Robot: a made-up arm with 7 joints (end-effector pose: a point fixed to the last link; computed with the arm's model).
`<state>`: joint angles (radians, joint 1 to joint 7).
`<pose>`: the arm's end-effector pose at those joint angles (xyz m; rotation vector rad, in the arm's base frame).
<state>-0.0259 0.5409 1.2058 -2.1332 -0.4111 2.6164 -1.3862</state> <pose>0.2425 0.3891 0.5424 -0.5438 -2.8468 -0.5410</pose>
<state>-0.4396 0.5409 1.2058 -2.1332 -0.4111 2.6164 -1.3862</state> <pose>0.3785 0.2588 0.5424 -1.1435 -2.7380 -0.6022</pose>
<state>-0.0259 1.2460 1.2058 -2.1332 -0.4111 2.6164 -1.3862</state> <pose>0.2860 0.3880 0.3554 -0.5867 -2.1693 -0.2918</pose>
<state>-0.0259 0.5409 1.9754 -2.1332 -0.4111 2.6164 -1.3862</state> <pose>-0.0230 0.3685 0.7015 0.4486 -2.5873 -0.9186</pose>
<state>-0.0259 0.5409 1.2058 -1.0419 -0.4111 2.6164 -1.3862</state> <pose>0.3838 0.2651 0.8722 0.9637 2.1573 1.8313</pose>
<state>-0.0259 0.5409 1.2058 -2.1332 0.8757 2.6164 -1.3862</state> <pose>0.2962 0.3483 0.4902 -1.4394 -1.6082 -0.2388</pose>
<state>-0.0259 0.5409 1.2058 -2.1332 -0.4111 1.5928 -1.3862</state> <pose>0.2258 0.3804 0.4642 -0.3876 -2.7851 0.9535</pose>
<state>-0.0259 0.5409 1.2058 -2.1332 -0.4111 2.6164 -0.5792</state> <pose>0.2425 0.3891 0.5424 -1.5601 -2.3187 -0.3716</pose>
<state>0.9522 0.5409 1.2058 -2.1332 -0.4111 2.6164 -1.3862</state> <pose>-0.1873 0.4185 0.5424 0.8219 -2.6542 -0.3292</pose>
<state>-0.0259 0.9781 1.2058 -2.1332 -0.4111 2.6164 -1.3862</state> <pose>0.2853 0.3880 0.4297 -0.5784 -2.4278 -0.3813</pose>
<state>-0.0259 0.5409 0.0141 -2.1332 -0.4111 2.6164 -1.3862</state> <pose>0.4827 0.0217 0.3925 1.9553 2.3065 -0.2473</pose>
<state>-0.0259 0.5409 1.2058 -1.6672 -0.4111 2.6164 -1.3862</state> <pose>0.3275 0.3816 0.6882 -0.7796 -2.7544 -1.1764</pose>
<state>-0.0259 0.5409 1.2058 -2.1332 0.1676 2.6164 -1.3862</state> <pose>0.2774 0.3763 0.5261 -1.0336 -2.3276 -0.4076</pose>
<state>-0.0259 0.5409 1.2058 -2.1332 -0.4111 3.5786 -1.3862</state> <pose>0.2430 0.3310 0.5916 -0.5704 -2.2703 -1.8346</pose>
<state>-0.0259 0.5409 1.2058 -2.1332 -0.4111 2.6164 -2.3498</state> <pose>0.2425 0.3891 0.5424 0.8874 -2.9412 -0.6486</pose>
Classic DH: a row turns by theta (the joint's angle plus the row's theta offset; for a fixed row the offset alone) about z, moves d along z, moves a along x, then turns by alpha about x. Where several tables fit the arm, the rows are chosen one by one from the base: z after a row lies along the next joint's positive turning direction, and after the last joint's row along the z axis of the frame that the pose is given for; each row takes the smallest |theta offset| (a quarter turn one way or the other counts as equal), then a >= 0, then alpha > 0; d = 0 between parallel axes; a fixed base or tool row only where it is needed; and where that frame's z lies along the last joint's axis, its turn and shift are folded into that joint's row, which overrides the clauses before.
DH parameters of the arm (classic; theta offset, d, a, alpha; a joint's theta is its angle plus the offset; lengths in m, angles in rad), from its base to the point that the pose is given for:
joint 1: 0 0.3898 0 -1.5708
joint 2: 0 0 0 1.5708
joint 3: 0 0.323 0.0538 1.5708
joint 4: 0 0 -0.0646 -1.5708
joint 5: 0 0.3007 0 1.5708
joint 6: 0 0 0.0822 1.5708
joint 7: 0 0 0 0

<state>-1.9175 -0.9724 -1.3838 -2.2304 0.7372 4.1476 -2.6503</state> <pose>-0.2113 0.2875 0.5566 0.4644 -1.9885 -1.3087</pose>
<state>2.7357 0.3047 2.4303 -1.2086 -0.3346 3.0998 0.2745</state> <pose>-0.0150 -0.1758 0.9982 0.9325 -0.7935 1.8726</pose>
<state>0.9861 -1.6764 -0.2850 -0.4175 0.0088 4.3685 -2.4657</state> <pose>-0.2990 -0.4826 0.3874 0.5390 -2.4266 0.4007</pose>
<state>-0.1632 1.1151 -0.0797 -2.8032 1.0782 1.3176 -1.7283</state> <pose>0.0854 -0.0144 0.1733 -1.0704 0.3772 0.5529</pose>
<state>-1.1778 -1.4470 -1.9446 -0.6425 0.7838 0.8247 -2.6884</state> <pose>-0.4692 0.4864 0.4130 1.1995 -0.0477 0.3821</pose>
